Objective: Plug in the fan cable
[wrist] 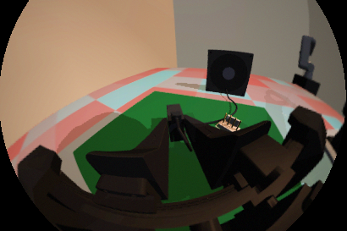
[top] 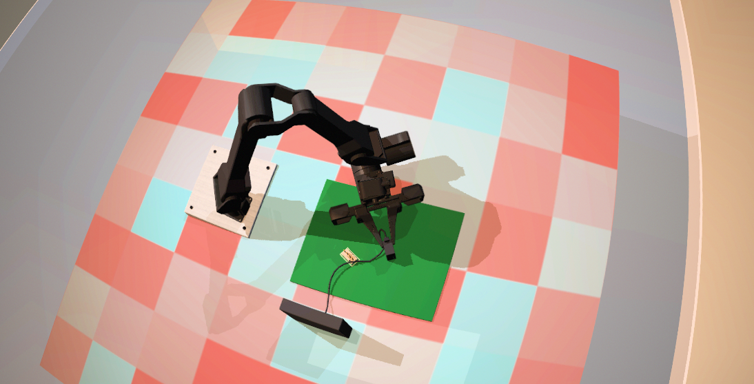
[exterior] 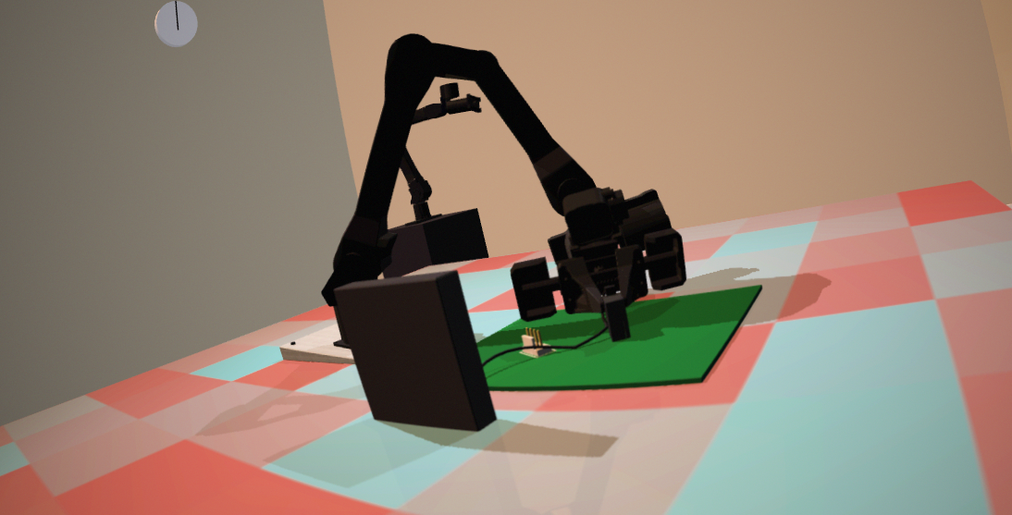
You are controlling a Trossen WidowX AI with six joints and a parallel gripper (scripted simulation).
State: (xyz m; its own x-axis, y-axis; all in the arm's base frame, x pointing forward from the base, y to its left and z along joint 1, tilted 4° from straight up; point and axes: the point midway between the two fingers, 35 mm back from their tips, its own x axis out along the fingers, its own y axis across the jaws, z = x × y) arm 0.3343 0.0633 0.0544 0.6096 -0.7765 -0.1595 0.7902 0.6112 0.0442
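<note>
The black plug is 1 cm below my gripper tip. Round my gripper tip: green board (2 cm behind, 1 cm to the right, 5 cm below); then four-pin fan header (7 cm behind, 4 cm to the right, 3 cm below); then black fan (6 cm behind, 19 cm to the right, 3 cm above).
</note>
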